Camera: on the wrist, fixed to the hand. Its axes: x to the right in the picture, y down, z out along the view.
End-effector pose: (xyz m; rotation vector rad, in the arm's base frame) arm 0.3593 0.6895 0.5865 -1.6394 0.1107 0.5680
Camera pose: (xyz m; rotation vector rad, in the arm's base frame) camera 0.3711 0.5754 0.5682 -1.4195 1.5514 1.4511
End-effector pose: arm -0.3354 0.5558 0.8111 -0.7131 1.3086 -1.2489
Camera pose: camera -0.4313 0.6014 0.7639 0.4355 1.5049 -0.0727
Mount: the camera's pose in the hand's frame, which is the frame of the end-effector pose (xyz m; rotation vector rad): -0.0108 0.0305 -0.1116 -0.0360 0.2247 1.4767
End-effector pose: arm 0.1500 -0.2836 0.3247 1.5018 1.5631 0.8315
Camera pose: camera 0.0657 -0.2844 0.4047 2.5148 0.2794 1.7992
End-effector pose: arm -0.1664 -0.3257 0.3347 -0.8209 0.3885 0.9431
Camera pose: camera -0.1924 -0.4071 0.2560 -0.5858 1.2518 2.2138
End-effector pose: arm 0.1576 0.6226 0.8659 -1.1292 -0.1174 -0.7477
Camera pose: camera 0.1367 0.5395 0.7874 -0.8515 0.8494 0.4600
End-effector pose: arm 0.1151 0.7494 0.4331 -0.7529 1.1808 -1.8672
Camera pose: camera 0.0404 0.8011 0.3607 0.3601 1.3052 -0.6575
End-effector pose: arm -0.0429 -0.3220 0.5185 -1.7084 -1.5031 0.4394
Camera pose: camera 0.0541 -0.3687 0.5622 -2.5326 0.1534 0.8754
